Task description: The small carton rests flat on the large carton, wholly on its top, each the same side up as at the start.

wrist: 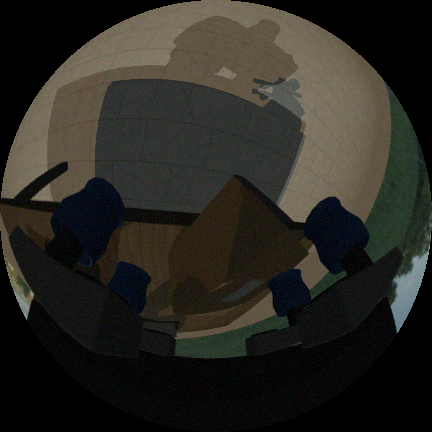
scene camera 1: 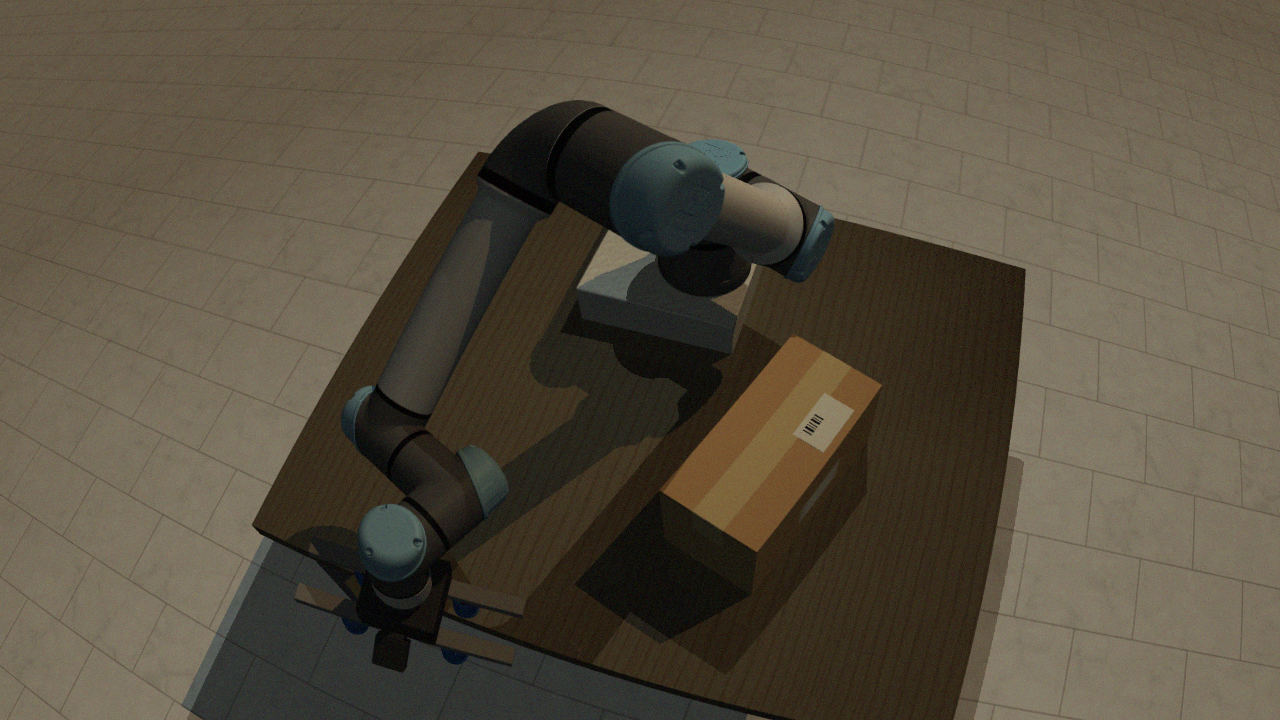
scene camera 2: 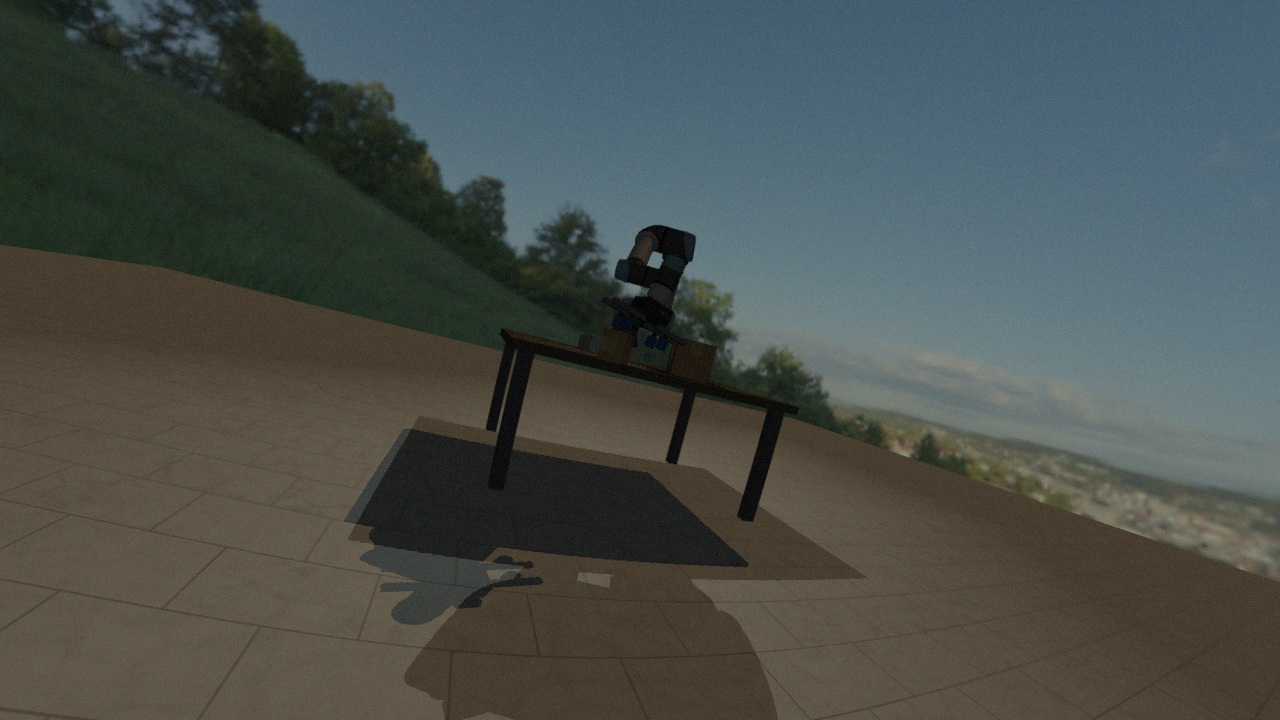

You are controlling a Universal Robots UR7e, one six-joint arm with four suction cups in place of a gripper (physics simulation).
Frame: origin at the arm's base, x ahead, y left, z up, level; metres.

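Where they show: end effector, tool point: (wrist: pixel 214 258) (scene camera 2: pixel 637 337); arm's base, origin of the base link: (scene camera 1: pixel 704 261).
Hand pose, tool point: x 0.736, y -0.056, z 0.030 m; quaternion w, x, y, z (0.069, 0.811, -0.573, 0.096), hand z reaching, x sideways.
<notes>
Things, the pixels of their centre, and the offset from my tool point. Level surfaces: height alone.
- large carton, body centre: (scene camera 1: pixel 774 464) (scene camera 2: pixel 689 359) dx -0.440, dy +0.313, dz -0.021 m
- wooden table, its level: dz -0.095 m
- small carton, body centre: (wrist: pixel 227 256) (scene camera 1: pixel 408 583) (scene camera 2: pixel 616 347) dx -0.045, dy -0.052, dz -0.045 m
The large carton (scene camera 1: pixel 772 442) (scene camera 2: pixel 692 359) is tan with a paler tape stripe and a white barcode label. It stands on the right half of the wooden table (scene camera 1: pixel 896 349) (scene camera 2: pixel 733 390). The small carton (wrist: pixel 238 241) (scene camera 2: pixel 617 345) is brown with a grey label. It sits on the table at the front left edge, right under my suction tool. The wrist hides it in scene camera 1. My gripper (scene camera 1: pixel 403 620) (scene camera 2: pixel 636 325) (wrist: pixel 209 257) hangs a little above the small carton. Its four blue cups are free and hold nothing.
The arm's grey base block (scene camera 1: pixel 640 310) stands at the back middle of the table, next to the large carton's far end. The table's front edge (wrist: pixel 120 214) runs just beside the small carton, with tiled floor below it.
</notes>
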